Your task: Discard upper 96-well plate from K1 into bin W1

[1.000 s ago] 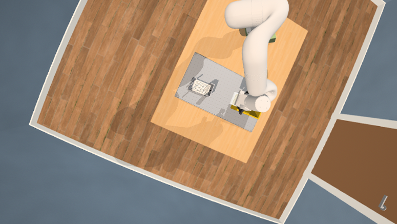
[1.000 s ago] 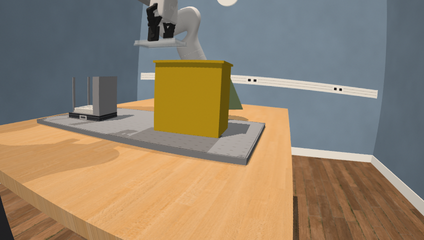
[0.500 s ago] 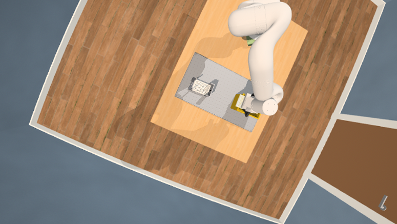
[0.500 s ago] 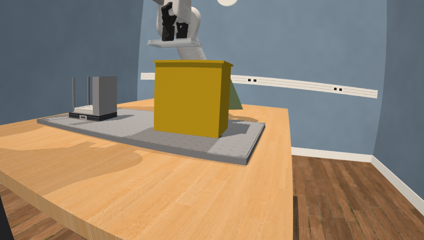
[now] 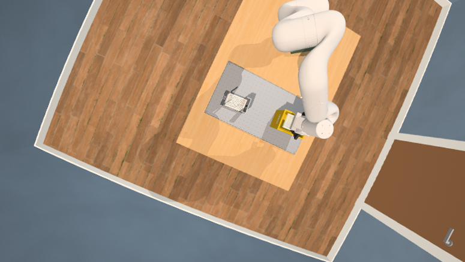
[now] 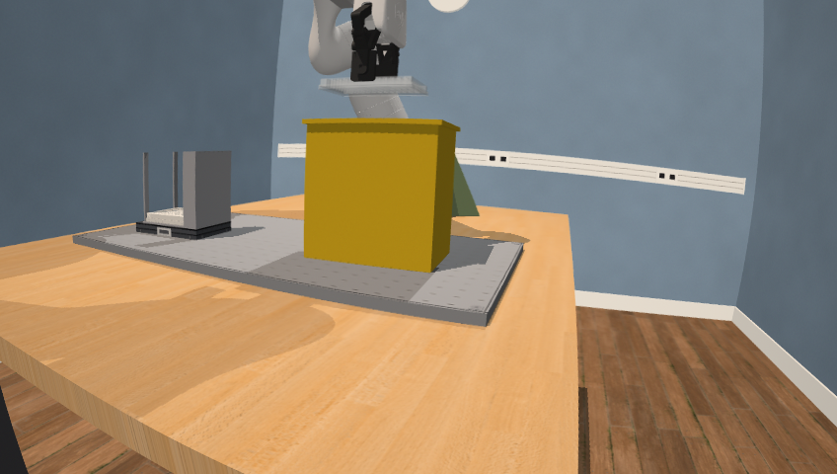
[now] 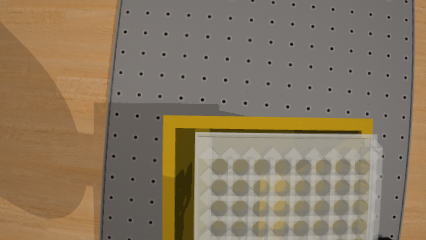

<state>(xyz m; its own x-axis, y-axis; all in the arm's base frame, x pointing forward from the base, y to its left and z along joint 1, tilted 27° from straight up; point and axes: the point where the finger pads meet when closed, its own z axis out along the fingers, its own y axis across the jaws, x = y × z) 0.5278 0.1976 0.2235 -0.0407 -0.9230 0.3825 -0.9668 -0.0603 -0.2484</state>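
The yellow plastics bin W1 is 15 cm below my hand and 2 cm to the left of it. From my hand the other things lie so: clear 96-well plate (1 cm below); then grey wall (28 cm to the right, 16 cm below, 1 cm behind).
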